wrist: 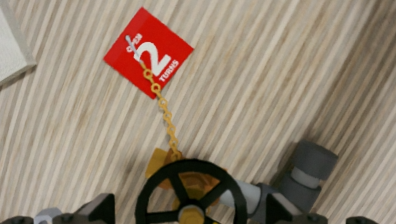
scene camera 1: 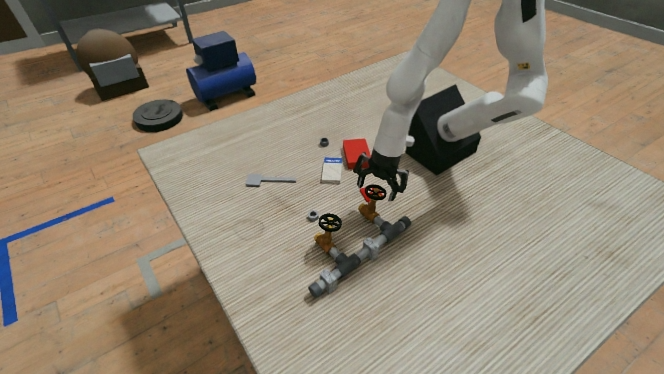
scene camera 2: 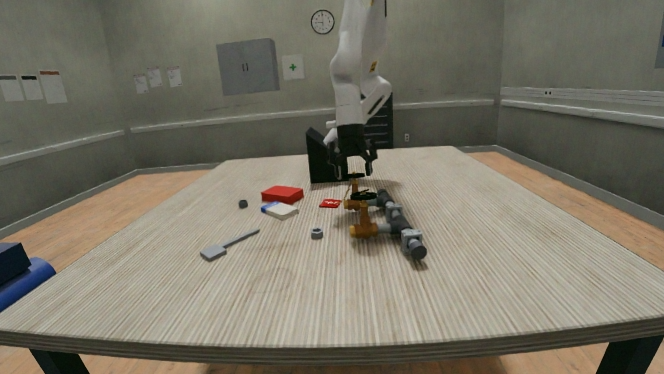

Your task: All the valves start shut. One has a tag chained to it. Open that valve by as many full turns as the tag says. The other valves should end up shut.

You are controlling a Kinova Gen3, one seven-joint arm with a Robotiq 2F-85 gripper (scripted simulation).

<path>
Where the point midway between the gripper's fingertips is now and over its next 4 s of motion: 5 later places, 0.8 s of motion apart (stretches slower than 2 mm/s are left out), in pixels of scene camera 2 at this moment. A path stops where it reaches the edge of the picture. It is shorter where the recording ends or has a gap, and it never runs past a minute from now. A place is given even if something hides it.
The gripper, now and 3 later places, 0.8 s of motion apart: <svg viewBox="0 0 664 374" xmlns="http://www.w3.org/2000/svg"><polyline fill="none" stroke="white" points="354,177 354,178 354,177 353,165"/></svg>
</path>
